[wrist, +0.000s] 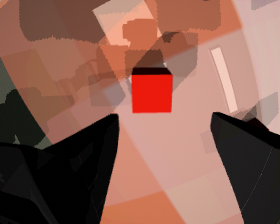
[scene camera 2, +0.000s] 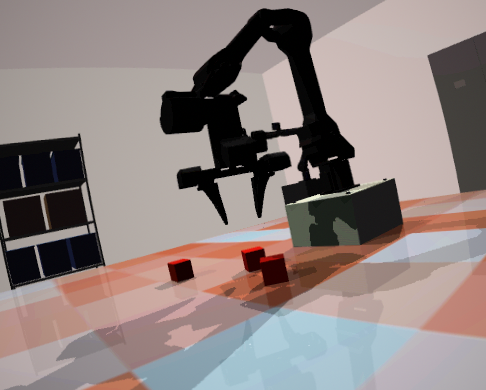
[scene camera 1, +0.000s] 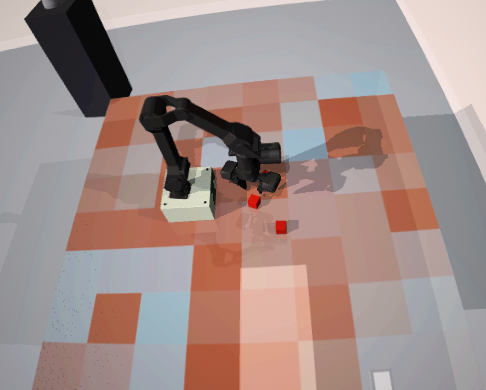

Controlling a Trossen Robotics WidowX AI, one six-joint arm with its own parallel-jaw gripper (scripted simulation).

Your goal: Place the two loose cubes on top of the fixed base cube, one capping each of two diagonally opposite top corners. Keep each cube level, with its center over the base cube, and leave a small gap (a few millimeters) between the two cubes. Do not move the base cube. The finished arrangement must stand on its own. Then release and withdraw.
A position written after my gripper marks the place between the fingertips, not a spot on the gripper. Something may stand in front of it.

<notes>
My gripper [scene camera 2: 243, 221] is open and holds nothing. Further things: a cube [wrist: 151, 87] and a cube [scene camera 2: 273, 267].
My gripper is seen too in the wrist view [wrist: 166, 120] and in scene camera 1 [scene camera 1: 253, 191].
</notes>
